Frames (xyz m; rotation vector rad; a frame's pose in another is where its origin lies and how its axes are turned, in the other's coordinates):
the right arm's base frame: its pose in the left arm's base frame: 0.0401 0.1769 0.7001 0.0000 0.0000 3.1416
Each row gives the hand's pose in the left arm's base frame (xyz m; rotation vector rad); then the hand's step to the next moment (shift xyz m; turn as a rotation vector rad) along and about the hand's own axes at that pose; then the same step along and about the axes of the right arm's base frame.
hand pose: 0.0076 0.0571 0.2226 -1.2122 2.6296 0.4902
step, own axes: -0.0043 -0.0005 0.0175 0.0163 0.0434 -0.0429
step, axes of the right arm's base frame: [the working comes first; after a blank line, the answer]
step, axes of the left arm's base frame: 0.0039 0.0093 -0.0149 -0.0456 -0.0013 0.0436

-0.0039 -0.0093 -0.0149 0.0456 0.0013 0.0436
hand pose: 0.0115 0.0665 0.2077 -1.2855 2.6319 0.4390
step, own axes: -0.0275 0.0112 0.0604 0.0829 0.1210 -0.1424
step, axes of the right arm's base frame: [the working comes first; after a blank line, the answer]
step, axes of the left arm's base frame: 0.0098 0.0473 -0.0469 -0.1508 -0.0390 0.1324

-0.0098 -0.0473 -0.0469 0.1508 0.0390 0.1324
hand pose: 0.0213 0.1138 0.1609 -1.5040 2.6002 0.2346
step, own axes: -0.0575 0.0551 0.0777 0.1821 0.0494 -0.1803
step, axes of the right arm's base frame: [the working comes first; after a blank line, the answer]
step, axes of the left arm's base frame: -0.0168 0.0912 -0.0615 -0.1391 -0.1658 0.1458

0.0168 -0.0912 -0.0615 0.1391 0.1658 0.1458
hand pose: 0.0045 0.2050 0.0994 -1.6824 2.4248 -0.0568
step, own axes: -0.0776 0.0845 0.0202 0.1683 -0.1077 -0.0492
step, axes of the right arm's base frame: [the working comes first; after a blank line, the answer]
step, axes of the left arm's base frame: -0.0483 0.1039 -0.0212 0.0339 -0.1988 0.0408

0.0483 -0.1039 -0.0212 -0.0339 0.1988 0.0408
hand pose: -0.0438 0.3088 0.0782 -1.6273 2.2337 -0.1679
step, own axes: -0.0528 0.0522 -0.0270 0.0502 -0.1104 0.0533
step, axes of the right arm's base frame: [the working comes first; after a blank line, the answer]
step, axes of the left arm's base frame: -0.0425 0.0633 0.0207 0.1047 -0.0767 -0.0265

0.0425 -0.0633 0.0207 -0.1047 0.0767 -0.0265
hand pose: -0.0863 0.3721 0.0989 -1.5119 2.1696 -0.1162
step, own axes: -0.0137 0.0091 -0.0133 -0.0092 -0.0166 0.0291
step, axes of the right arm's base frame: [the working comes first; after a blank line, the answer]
step, axes of the left arm's base frame: -0.0100 0.0131 0.0133 0.0294 0.0079 -0.0167

0.0100 -0.0131 0.0133 -0.0294 -0.0079 -0.0167
